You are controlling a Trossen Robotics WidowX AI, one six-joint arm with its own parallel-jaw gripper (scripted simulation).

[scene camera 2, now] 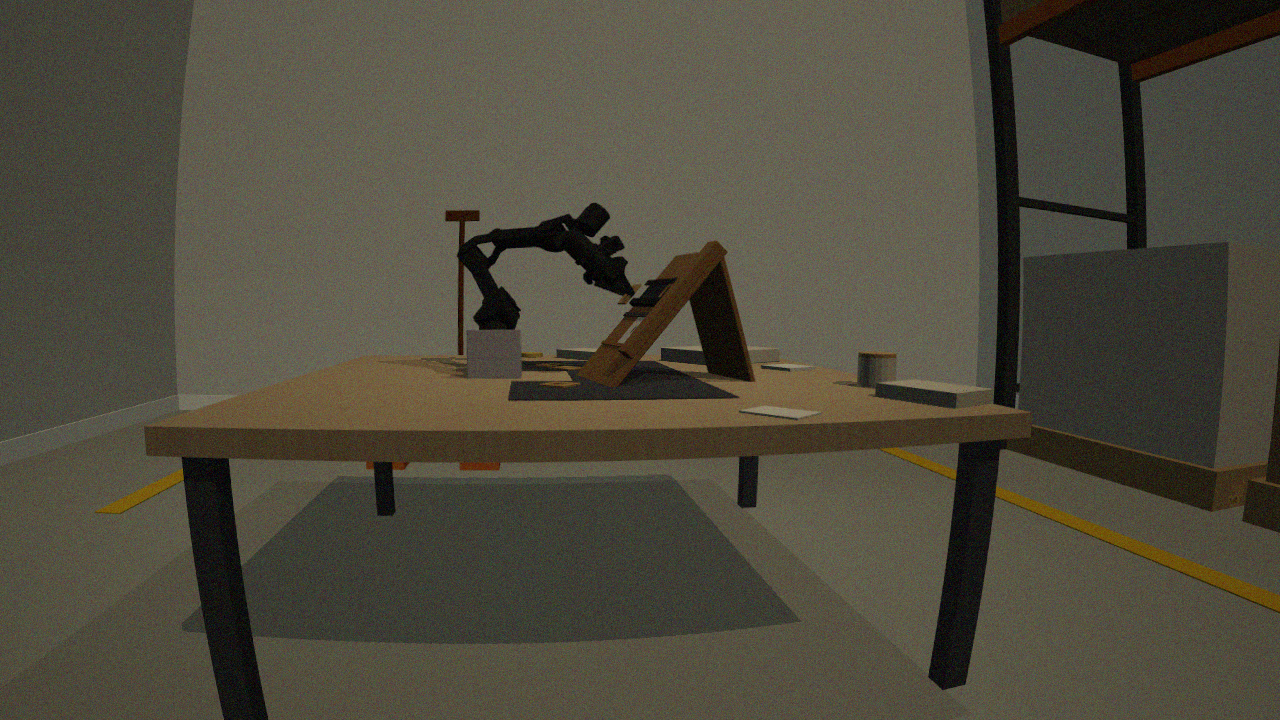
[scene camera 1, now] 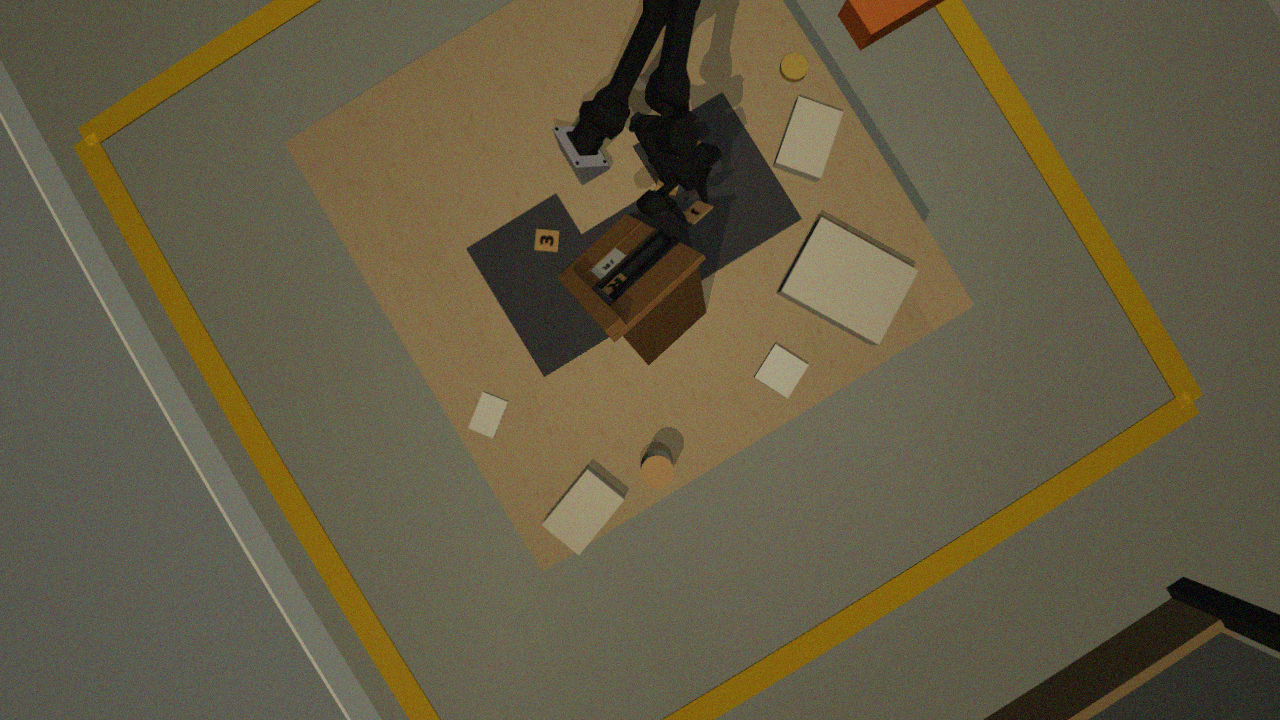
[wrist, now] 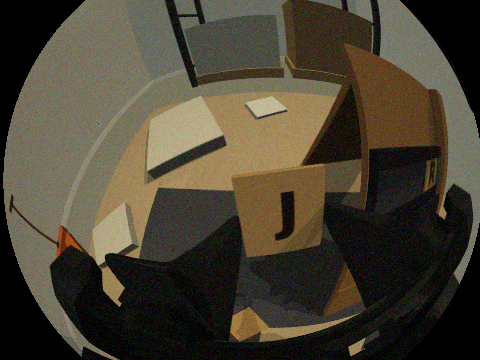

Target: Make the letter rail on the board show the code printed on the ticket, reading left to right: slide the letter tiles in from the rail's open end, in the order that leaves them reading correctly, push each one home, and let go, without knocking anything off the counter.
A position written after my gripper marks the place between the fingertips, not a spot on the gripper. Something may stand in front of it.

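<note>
Gripper (scene camera 1: 696,212) (scene camera 2: 629,295) (wrist: 283,216), mine, holding a j tile (wrist: 280,211). White box (scene camera 1: 852,284) (wrist: 188,131). Slanted wooden board (scene camera 1: 662,297) (scene camera 2: 703,277) (wrist: 383,116). Dark mat (scene camera 1: 750,206).
</note>
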